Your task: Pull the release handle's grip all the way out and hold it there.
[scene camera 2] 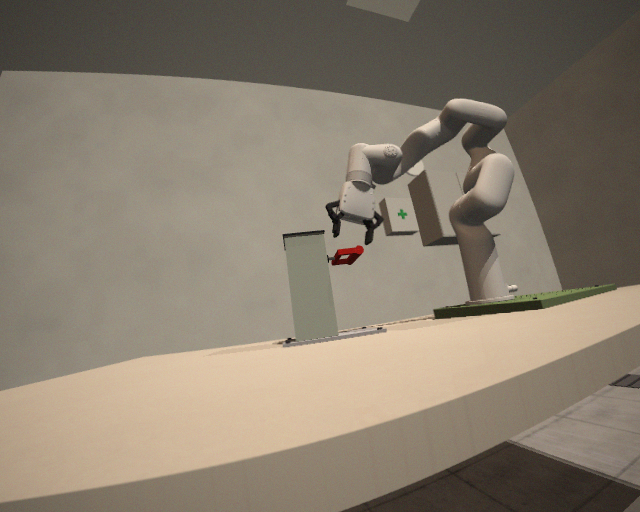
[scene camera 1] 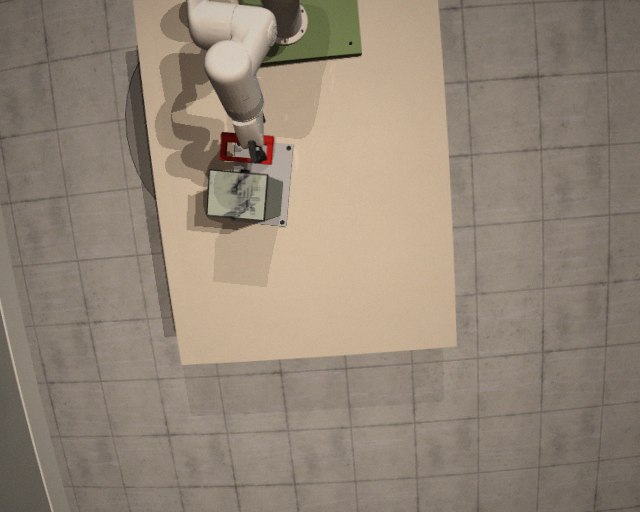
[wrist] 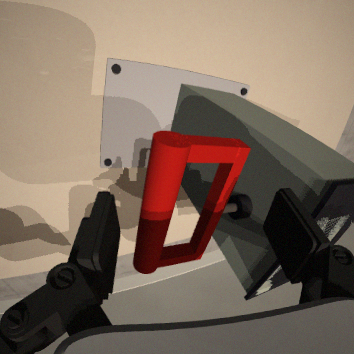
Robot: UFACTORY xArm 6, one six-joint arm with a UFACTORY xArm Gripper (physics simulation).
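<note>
The release handle's red grip is a rectangular frame with a thick round front bar. A short thin rod joins it to a tall grey-green housing. The housing stands upright on a light grey plate. My gripper is wide open, pointing down. In scene camera 2 its fingertips are a little above the grip, apart from it. In the wrist view the grip appears between the two fingers, touching neither.
The table top carries the plate and the arm's green base board. The housing's top edge is close beside the gripper. A white box with a green cross and a larger cabinet show behind the arm.
</note>
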